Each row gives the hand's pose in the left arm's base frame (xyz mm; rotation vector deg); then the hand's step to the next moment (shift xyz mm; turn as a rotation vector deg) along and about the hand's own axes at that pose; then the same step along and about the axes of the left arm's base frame.
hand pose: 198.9 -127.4 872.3 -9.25 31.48 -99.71
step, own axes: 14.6 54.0 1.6 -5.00 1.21 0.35
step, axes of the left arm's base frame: 44.8 -22.2 -25.2 2.45 4.48 0.69
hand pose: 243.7 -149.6 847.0 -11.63 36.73 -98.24
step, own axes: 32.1 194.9 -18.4 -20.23 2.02 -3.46
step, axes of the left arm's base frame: 148.7 -47.0 -122.6 5.21 19.95 0.23
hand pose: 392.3 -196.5 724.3 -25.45 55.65 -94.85
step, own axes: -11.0 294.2 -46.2 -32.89 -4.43 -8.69
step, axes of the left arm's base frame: 152.7 12.1 -255.6 1.48 33.96 4.61
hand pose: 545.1 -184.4 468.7 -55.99 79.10 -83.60
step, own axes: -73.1 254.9 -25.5 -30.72 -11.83 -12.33
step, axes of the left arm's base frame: 18.1 77.8 -254.1 -3.21 33.00 11.67
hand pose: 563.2 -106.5 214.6 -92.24 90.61 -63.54
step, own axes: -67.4 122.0 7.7 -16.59 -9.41 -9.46
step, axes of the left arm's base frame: -46.0 54.1 -120.2 -2.78 18.46 10.23
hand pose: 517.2 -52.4 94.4 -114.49 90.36 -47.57
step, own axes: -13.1 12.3 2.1 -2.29 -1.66 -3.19
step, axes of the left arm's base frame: -9.2 9.8 -12.1 -1.46 2.66 3.00
